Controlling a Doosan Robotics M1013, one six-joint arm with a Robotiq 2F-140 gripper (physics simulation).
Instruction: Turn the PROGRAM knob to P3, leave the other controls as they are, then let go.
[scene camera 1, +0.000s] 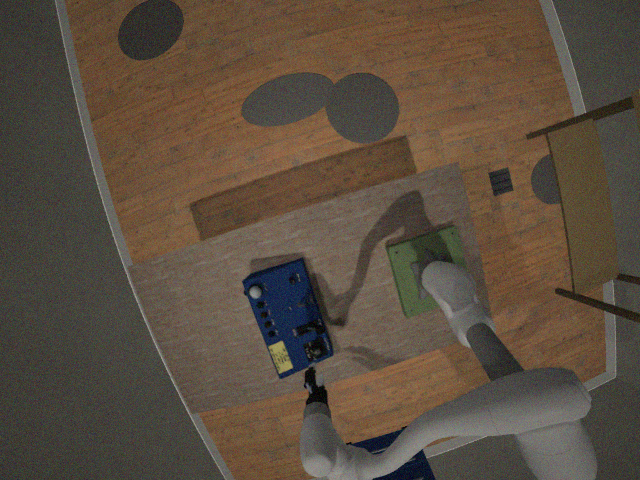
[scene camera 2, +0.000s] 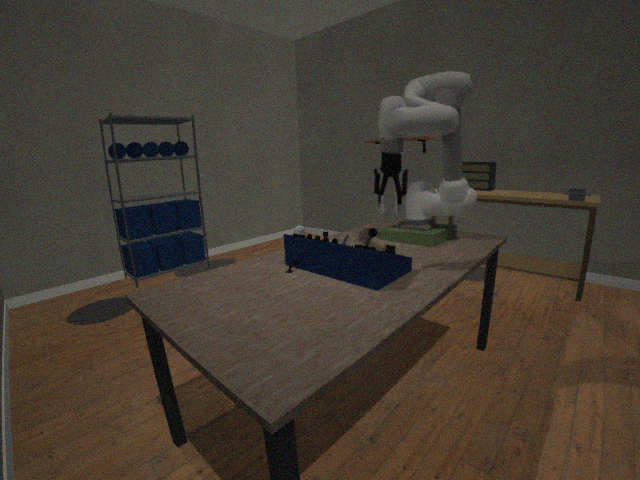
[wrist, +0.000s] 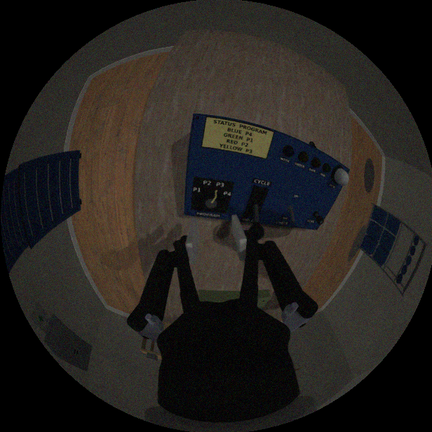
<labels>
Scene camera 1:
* blue control panel: 275, 302
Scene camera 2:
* my gripper: 389, 212
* blue control panel: 364, 266
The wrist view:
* my gripper: 214, 225
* blue control panel: 245, 161
</labels>
